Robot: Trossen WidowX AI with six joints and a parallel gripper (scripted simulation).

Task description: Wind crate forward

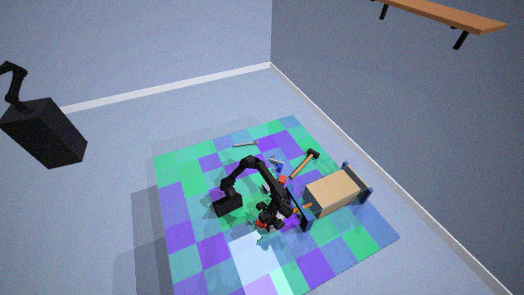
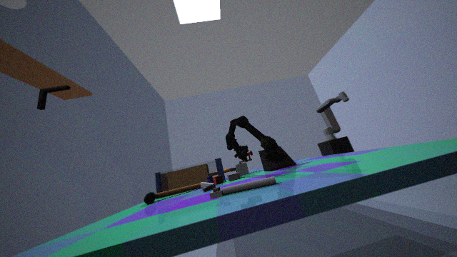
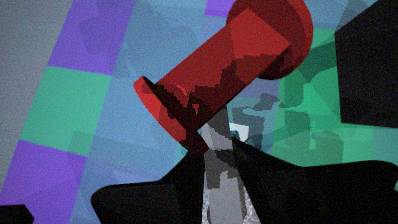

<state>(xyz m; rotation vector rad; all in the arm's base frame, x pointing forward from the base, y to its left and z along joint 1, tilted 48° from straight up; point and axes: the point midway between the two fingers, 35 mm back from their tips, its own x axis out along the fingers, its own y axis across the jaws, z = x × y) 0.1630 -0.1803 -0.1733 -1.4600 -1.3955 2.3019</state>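
Now: the dark red knob 3 cm behind my gripper tip, 1 cm to the right of it and 5 cm above it. The rest, counted from my gripper tip: blue steel frame 22 cm ahead, 4 cm to the left, 1 cm above; then grey hand winch 5 cm ahead, 1 cm to the left, 6 cm below; then red-knobbed crank handle 2 cm above.
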